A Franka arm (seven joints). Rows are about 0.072 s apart.
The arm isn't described. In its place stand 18 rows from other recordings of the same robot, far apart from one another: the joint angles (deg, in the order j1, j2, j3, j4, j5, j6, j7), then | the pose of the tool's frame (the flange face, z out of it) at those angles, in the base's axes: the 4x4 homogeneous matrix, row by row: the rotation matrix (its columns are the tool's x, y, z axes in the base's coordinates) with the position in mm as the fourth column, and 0 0 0 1 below.
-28.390, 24.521, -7.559, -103.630, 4.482, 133.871, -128.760 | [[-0.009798, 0.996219, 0.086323, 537.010], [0.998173, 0.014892, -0.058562, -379.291], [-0.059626, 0.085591, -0.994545, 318.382], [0, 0, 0, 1]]
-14.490, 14.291, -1.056, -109.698, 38.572, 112.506, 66.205 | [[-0.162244, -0.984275, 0.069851, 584.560], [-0.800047, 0.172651, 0.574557, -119.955], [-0.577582, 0.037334, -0.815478, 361.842], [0, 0, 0, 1]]
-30.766, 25.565, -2.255, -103.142, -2.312, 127.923, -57.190 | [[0.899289, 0.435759, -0.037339, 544.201], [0.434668, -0.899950, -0.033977, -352.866], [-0.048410, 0.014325, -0.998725, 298.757], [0, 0, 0, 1]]
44.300, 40.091, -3.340, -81.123, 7.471, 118.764, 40.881 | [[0.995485, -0.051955, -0.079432, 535.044], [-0.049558, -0.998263, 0.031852, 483.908], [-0.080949, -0.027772, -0.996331, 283.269], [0, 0, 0, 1]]
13.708, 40.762, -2.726, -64.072, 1.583, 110.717, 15.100 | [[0.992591, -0.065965, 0.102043, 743.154], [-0.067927, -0.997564, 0.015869, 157.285], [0.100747, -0.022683, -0.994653, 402.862], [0, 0, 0, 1]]
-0.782, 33.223, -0.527, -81.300, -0.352, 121.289, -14.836 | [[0.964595, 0.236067, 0.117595, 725.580], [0.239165, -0.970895, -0.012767, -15.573], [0.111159, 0.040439, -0.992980, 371.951], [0, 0, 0, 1]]
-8.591, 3.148, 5.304, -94.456, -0.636, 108.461, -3.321 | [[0.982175, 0.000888, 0.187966, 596.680], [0.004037, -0.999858, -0.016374, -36.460], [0.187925, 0.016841, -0.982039, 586.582], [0, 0, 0, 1]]
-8.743, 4.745, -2.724, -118.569, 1.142, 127.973, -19.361 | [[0.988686, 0.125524, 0.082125, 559.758], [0.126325, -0.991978, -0.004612, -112.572], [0.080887, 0.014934, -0.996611, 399.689], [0, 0, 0, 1]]
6.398, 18.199, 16.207, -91.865, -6.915, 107.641, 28.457 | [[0.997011, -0.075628, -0.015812, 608.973], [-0.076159, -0.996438, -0.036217, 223.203], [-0.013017, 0.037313, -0.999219, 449.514], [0, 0, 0, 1]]
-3.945, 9.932, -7.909, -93.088, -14.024, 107.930, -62.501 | [[0.583524, 0.811109, 0.040027, 609.686], [0.788446, -0.554033, -0.267210, -140.429], [-0.194560, 0.187482, -0.962807, 528.382], [0, 0, 0, 1]]
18.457, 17.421, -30.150, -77.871, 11.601, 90.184, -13.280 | [[0.998559, 0.037206, -0.038664, 632.573], [0.039478, -0.997431, 0.059769, -59.968], [-0.036341, -0.061209, -0.997463, 563.304], [0, 0, 0, 1]]
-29.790, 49.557, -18.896, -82.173, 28.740, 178.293, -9.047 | [[0.361945, -0.815515, 0.451587, 533.630], [-0.537389, -0.578372, -0.613758, -555.211], [0.761714, -0.020532, -0.647588, 296.317], [0, 0, 0, 1]]
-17.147, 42.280, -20.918, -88.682, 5.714, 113.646, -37.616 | [[0.954700, -0.006544, -0.297498, 554.060], [0.000405, -0.999729, 0.023290, -385.079], [-0.297569, -0.022355, -0.954438, 218.388], [0, 0, 0, 1]]
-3.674, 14.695, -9.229, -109.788, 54.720, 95.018, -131.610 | [[-0.104023, 0.991875, -0.073230, 574.886], [0.549359, 0.118680, 0.827115, -44.446], [0.829086, 0.045809, -0.557241, 364.823], [0, 0, 0, 1]]
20.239, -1.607, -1.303, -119.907, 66.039, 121.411, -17.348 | [[0.999461, 0.020795, 0.025409, 513.683], [-0.009702, -0.552259, 0.833616, 220.066], [0.031367, -0.833413, -0.551759, 463.504], [0, 0, 0, 1]]
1.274, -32.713, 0.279, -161.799, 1.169, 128.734, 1.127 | [[0.999960, -0.006202, -0.006394, 335.926], [-0.006118, -0.999895, 0.013119, 9.493], [-0.006475, -0.013080, -0.999893, 357.857], [0, 0, 0, 1]]
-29.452, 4.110, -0.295, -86.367, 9.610, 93.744, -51.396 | [[0.920729, 0.367178, 0.132054, 515.100], [0.353525, -0.928207, 0.115985, -274.811], [0.165160, -0.060106, -0.984434, 621.176], [0, 0, 0, 1]]
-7.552, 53.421, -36.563, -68.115, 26.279, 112.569, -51.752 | [[0.985232, 0.164557, -0.047326, 648.111], [0.161530, -0.984922, -0.061943, -389.088], [-0.056805, 0.053383, -0.996957, 282.945], [0, 0, 0, 1]]
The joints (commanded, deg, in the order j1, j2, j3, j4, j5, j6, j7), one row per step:
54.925 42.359 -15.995 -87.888 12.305 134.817 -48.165
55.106 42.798 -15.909 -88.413 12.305 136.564 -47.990
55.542 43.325 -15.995 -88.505 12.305 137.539 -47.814
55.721 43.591 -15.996 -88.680 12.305 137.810 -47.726
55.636 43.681 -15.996 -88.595 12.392 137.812 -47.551
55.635 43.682 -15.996 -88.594 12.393 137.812 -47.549
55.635 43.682 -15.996 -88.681 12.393 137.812 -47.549
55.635 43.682 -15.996 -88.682 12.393 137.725 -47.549
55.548 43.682 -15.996 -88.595 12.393 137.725 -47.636
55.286 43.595 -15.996 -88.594 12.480 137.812 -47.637
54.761 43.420 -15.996 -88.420 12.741 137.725 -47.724
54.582 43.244 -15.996 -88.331 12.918 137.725 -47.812
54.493 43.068 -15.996 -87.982 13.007 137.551 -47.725
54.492 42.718 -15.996 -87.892 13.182 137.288 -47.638
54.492 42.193 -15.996 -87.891 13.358 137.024 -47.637
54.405 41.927 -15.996 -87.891 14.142 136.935 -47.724
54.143 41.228 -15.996 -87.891 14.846 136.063 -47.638
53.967 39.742 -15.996 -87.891 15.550 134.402 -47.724
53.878 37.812 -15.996 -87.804 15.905 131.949 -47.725
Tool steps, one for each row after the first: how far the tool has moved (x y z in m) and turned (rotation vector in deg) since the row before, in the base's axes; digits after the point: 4 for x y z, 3 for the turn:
-0.0015 0.0012 -0.0065 0.350 -0.740 0.009
-0.0025 0.0032 -0.0052 0.059 -0.466 0.205
-0.0019 0.0007 -0.0041 -0.170 0.059 0.065
0.0008 -0.0005 -0.0004 0.061 0.036 -0.298
0.0000 0.0000 0.0000 0.001 0.000 -0.003
-0.0002 -0.0004 -0.0007 -0.059 0.062 -0.017
-0.0001 -0.0001 -0.0002 -0.052 0.071 -0.003
0.0010 -0.0004 0.0007 0.049 -0.066 0.016
0.0024 -0.0022 0.0012 0.178 -0.083 -0.315
0.0049 -0.0039 0.0033 0.366 -0.047 -0.576
0.0019 -0.0010 0.0028 0.305 -0.096 -0.188
0.0016 0.0008 0.0045 0.346 -0.166 -0.168
0.0002 0.0006 0.0045 0.321 0.031 -0.183
0.0001 0.0004 0.0060 0.394 -0.010 -0.112
0.0008 -0.0005 0.0031 0.668 0.257 -0.484
0.0015 -0.0024 0.0070 0.563 0.641 -0.762
0.0001 -0.0015 0.0153 0.767 0.833 -0.456
-0.0016 -0.0010 0.0200 0.549 1.035 -0.151

